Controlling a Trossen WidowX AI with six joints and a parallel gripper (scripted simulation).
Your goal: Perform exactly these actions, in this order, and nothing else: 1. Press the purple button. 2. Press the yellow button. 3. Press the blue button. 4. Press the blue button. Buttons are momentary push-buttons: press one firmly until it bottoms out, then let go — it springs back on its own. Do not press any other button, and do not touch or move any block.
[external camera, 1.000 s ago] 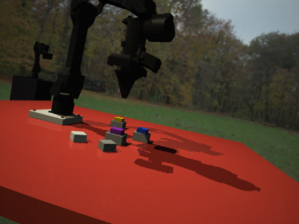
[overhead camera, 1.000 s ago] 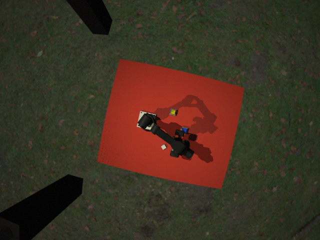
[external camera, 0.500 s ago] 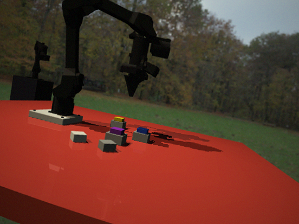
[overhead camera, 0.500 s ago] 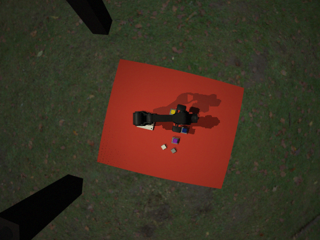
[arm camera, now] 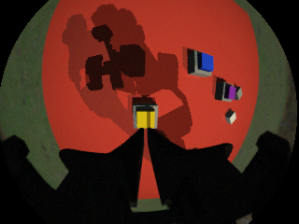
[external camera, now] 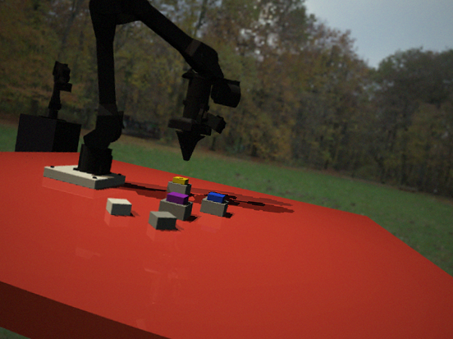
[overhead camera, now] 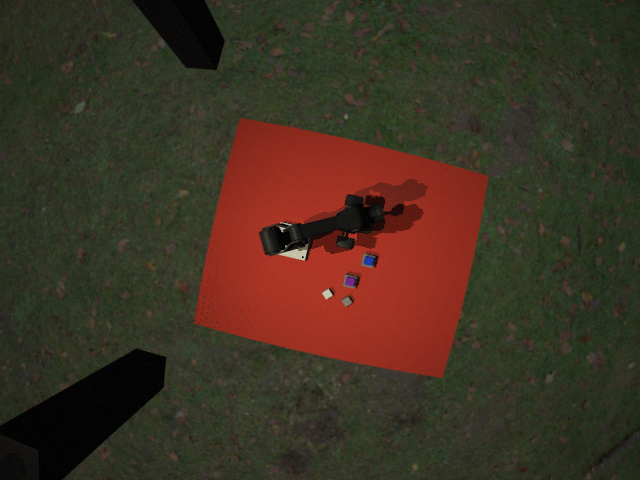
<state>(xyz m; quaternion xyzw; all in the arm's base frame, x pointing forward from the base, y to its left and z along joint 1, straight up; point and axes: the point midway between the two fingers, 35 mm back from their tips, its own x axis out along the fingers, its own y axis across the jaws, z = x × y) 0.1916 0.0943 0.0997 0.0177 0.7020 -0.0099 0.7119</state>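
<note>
My gripper tip is now 50 mm above the yellow button. Also, from my gripper tip: purple button 220 mm to the right, 50 mm below, 50 mm ahead; blue button 130 mm to the right, 110 mm ahead, 50 mm below; white block 290 mm to the right, 70 mm below, 30 mm behind.
</note>
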